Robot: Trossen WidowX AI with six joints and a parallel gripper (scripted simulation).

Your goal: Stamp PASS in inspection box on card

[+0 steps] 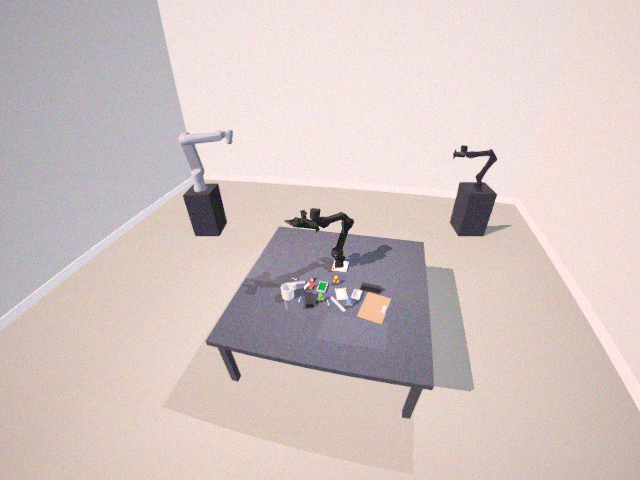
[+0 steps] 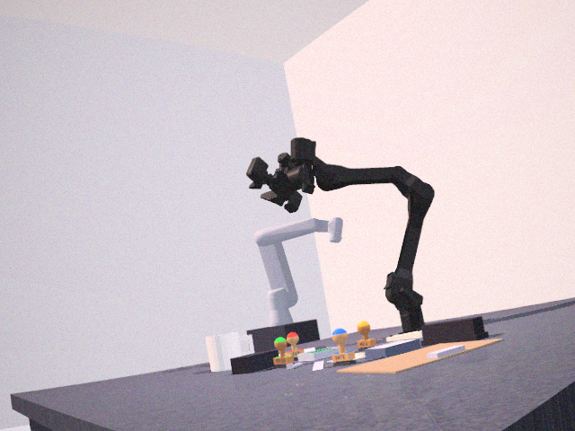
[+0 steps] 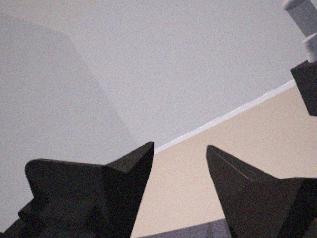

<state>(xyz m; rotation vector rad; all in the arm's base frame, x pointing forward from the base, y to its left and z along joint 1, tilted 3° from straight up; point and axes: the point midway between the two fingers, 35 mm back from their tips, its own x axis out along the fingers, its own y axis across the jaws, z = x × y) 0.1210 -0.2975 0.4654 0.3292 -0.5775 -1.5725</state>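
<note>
The green-knobbed PASS stamp is 450 mm below my gripper tip, 250 mm ahead of it and 220 mm to the left of it. Also, from my gripper tip: green ink pad (460 mm below, 230 mm to the left, 120 mm ahead); red-knobbed stamp (450 mm below, 160 mm to the left, 120 mm ahead); white mug (430 mm below, 200 mm ahead, 10 mm to the left).
</note>
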